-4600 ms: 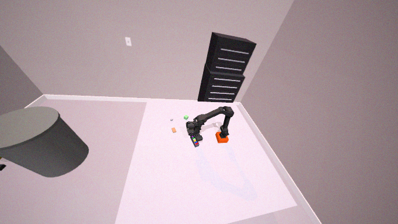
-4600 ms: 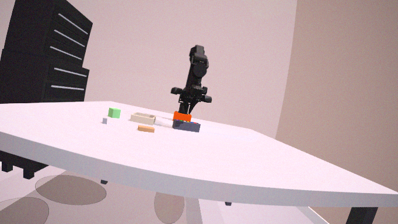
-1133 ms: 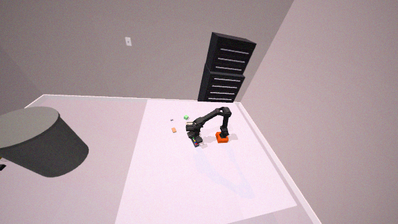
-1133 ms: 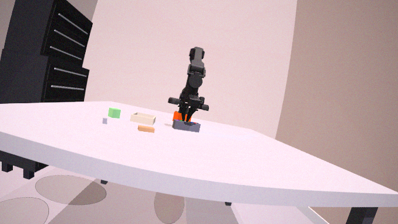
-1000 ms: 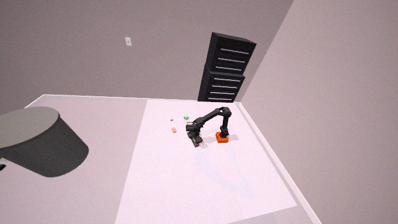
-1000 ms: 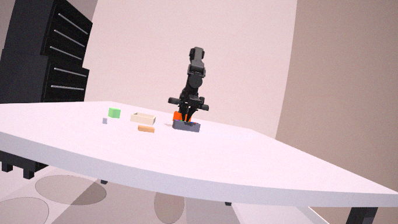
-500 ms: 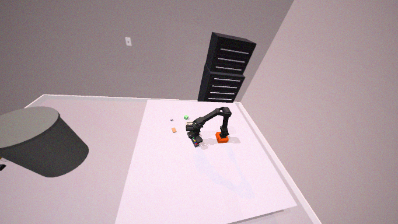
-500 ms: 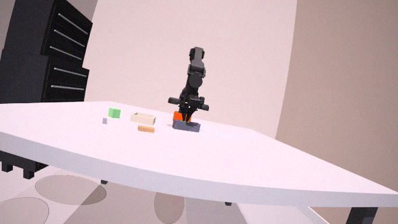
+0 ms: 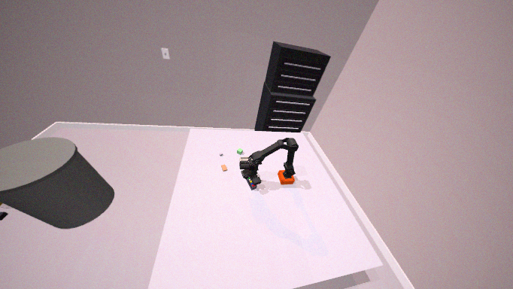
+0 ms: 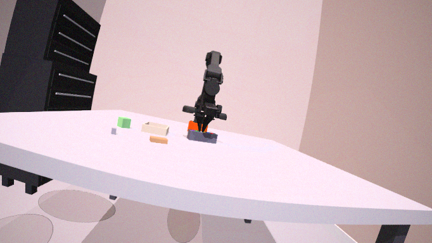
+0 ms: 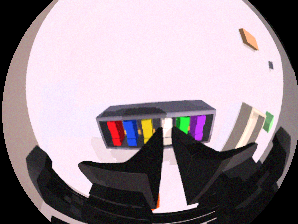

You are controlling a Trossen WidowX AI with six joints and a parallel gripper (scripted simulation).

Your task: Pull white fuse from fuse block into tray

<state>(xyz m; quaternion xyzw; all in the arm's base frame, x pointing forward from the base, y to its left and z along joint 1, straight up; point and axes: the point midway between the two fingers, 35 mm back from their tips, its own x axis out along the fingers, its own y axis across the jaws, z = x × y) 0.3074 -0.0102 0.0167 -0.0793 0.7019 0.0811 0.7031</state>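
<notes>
The beige tray lies 19 cm to the right of my gripper tip, 3 cm below it and 2 cm behind it. The rest, counted from my gripper tip: orange block 19 cm ahead, 16 cm to the right, 3 cm below; then green cube 32 cm to the right, 3 cm ahead, 2 cm below; then white fuse 1 cm below.
</notes>
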